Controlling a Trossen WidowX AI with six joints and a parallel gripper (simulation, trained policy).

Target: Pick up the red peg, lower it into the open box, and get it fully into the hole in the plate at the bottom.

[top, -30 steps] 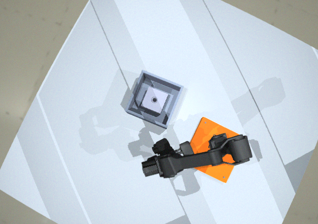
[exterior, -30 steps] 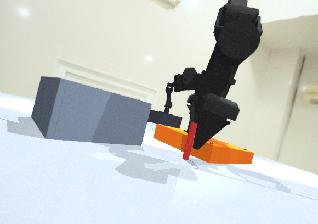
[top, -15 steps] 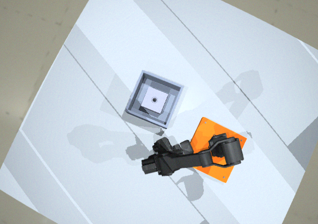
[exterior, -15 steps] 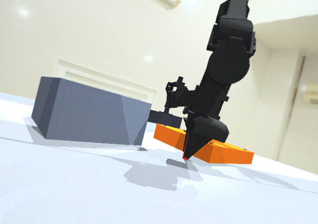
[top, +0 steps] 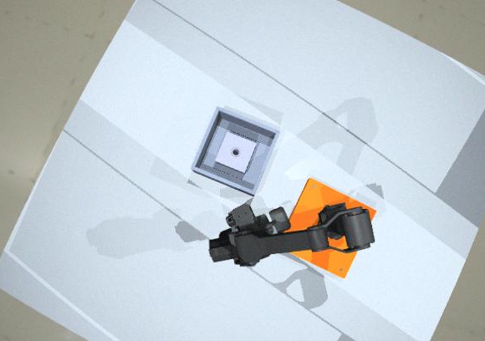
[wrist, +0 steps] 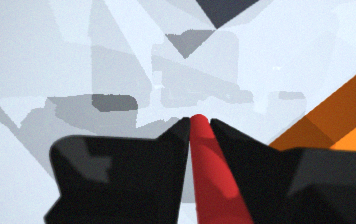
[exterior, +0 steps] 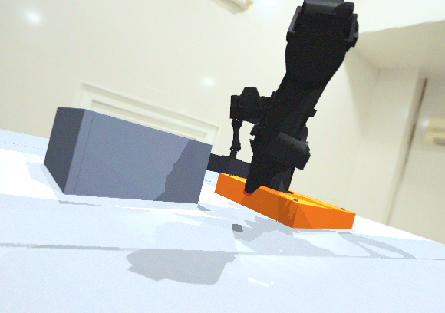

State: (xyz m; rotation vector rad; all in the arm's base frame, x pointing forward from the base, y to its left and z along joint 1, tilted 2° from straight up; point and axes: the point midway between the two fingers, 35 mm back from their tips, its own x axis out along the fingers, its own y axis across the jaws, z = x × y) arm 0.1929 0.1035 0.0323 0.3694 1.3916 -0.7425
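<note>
The grey box is 13 cm ahead of my gripper tip, 16 cm to the right of it and 2 cm below it. From my gripper tip the other things lie so: red peg: 1 cm to the left, 3 cm above.
</note>
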